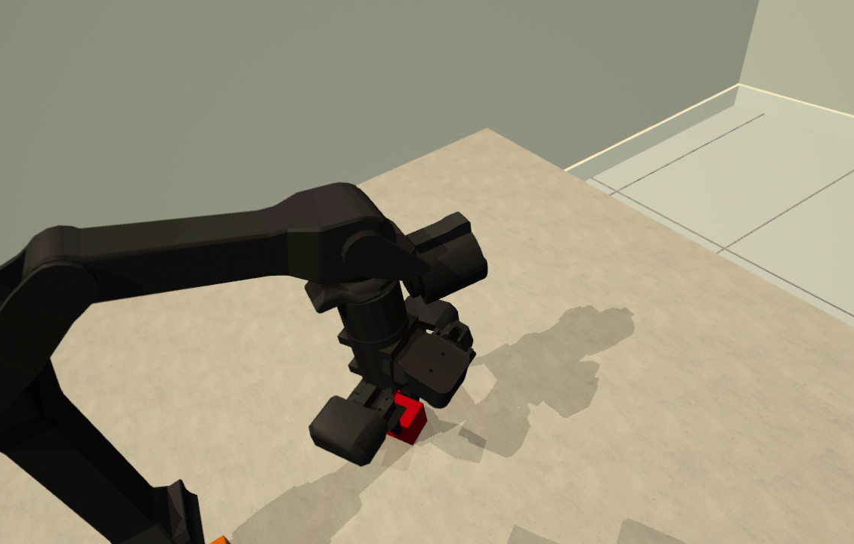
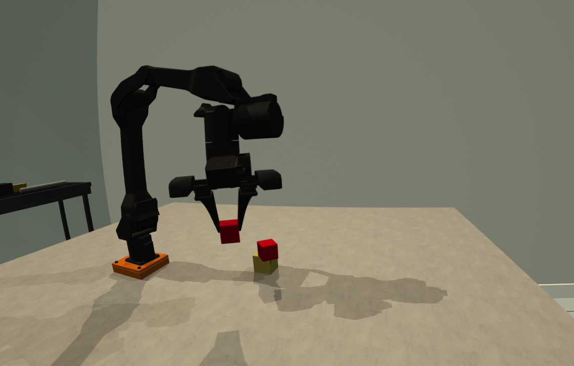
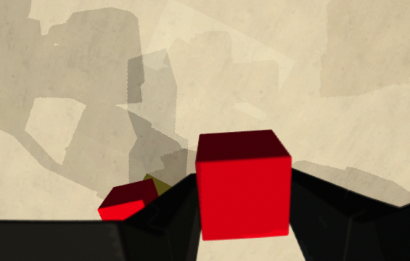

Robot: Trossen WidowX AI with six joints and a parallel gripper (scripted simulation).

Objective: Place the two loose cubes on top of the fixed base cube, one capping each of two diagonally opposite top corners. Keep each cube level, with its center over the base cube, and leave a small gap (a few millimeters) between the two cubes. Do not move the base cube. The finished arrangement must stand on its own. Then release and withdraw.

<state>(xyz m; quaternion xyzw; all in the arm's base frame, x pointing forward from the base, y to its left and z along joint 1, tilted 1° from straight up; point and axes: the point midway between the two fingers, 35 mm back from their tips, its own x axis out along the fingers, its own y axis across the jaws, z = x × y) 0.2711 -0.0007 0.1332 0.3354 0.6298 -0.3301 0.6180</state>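
My gripper tip is now 1 cm short of the yellow base cube, 10 cm to the right of it and 10 cm above it.
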